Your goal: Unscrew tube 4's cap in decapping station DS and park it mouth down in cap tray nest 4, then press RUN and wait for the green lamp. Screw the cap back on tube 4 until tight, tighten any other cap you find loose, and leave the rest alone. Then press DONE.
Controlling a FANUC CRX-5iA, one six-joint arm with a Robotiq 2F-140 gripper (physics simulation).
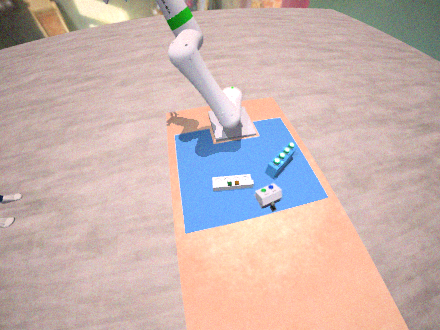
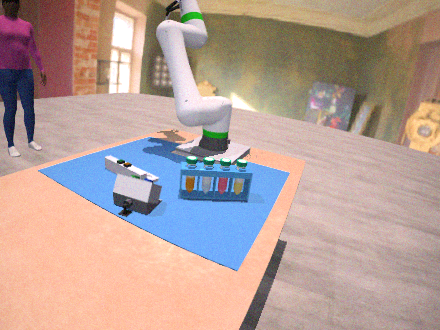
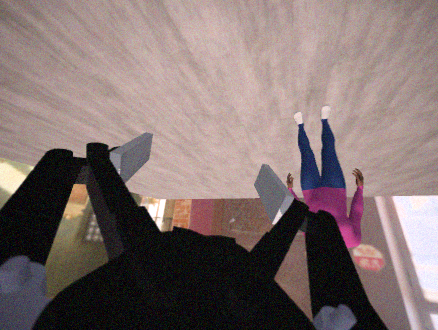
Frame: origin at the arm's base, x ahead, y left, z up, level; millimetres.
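Seen in the pictures: gripper, fingertip midpoint: [image 1: 115,0] [image 3: 207,161]; arm's base, link origin: [image 2: 213,145].
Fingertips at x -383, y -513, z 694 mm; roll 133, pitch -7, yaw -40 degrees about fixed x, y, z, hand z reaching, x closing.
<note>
Pixels of each thing's middle, then the offset from my fingertips to it. "*": a spot on its surface instead. Level surfaces: height alone.
- blue rack, body centre: [image 2: 215,180] [image 1: 281,159] dx +818, dy +679, dz -671 mm
- clear, body centre: [image 2: 208,161] dx +830, dy +656, dz -608 mm
- long white tray, surface spot: [image 2: 111,162] [image 1: 221,187] * dx +868, dy +291, dz -686 mm
- button box, body centre: [image 2: 137,189] [image 1: 268,194] dx +989, dy +507, dz -681 mm
- green button, body centre: [image 1: 263,190] dx +968, dy +483, dz -659 mm
- blue button, body centre: [image 1: 270,187] dx +965, dy +528, dz -659 mm
- blue mat, surface height: dz -722 mm
- small black fixture, surface spot: [image 2: 125,210] [image 1: 274,207] * dx +1058, dy +516, dz -712 mm
The blue rack [image 1: 272,170] [image 2: 216,172] holds upright tubes with orange, clear, red and yellow contents. A green-topped cap sits on each: over orange [image 2: 191,160], clear [image 2: 209,162], red [image 2: 225,162] and yellow [image 2: 242,163]. Tube numbers and cap tightness cannot be read. The long white tray [image 1: 218,186] [image 2: 111,162] has a dark green and an orange-brown square piece on its top; its nest labels are unreadable. The button box [image 1: 268,199] [image 2: 132,189] has a green button [image 1: 263,190] and a blue button [image 1: 271,187]. My gripper [image 3: 207,161] is open and empty, raised high above the table, far from the rack.
The rack, tray and box stand on the blue mat [image 1: 200,215] [image 2: 220,240]. A small black fixture [image 1: 273,206] [image 2: 125,210] is at the box's front. The arm base [image 1: 250,131] [image 2: 240,152] is at the mat's rear. A person [image 2: 17,55] [image 3: 325,205] stands beyond the table.
</note>
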